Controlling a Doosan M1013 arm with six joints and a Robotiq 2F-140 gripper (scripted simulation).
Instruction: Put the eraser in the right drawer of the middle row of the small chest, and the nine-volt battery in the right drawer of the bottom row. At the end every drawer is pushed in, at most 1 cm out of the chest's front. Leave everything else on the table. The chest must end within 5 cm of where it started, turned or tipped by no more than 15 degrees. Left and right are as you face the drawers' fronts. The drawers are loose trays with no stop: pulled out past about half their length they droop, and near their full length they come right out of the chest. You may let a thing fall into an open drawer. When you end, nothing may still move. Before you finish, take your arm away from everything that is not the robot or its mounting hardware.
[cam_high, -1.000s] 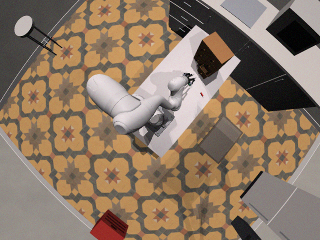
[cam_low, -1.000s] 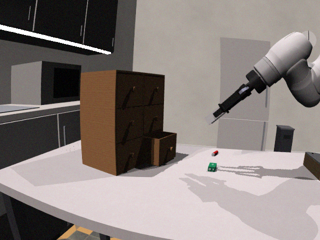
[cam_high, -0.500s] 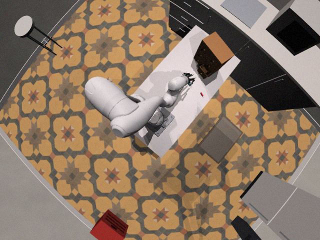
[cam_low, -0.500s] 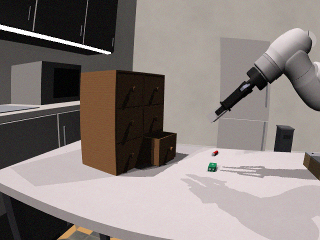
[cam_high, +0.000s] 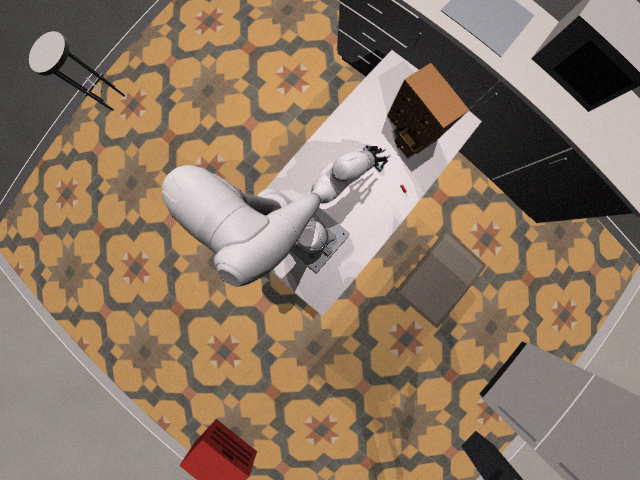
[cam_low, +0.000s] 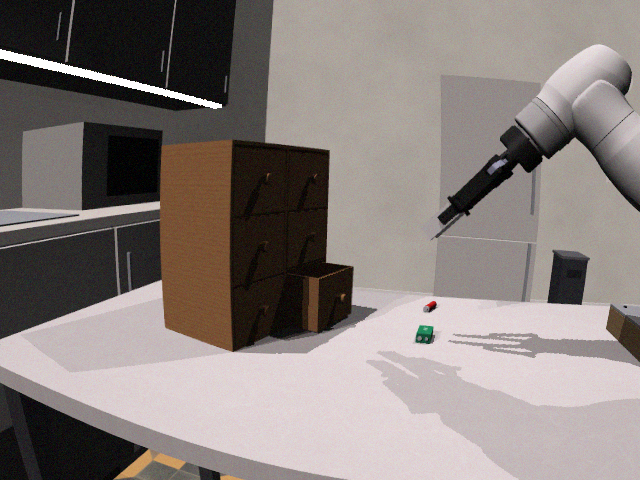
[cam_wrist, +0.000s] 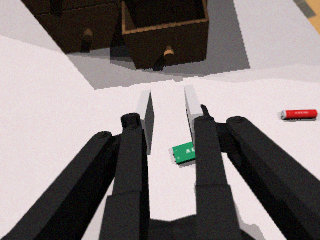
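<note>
Right now my hand is 21 cm above the green nine-volt battery, 2 cm short of it and 1 cm to the left of it. Round my hand: red cylinder: 21 cm below, 20 cm to the right, 4 cm ahead; then white eraser: 36 cm ahead, 9 cm below, 3 cm to the right.
</note>
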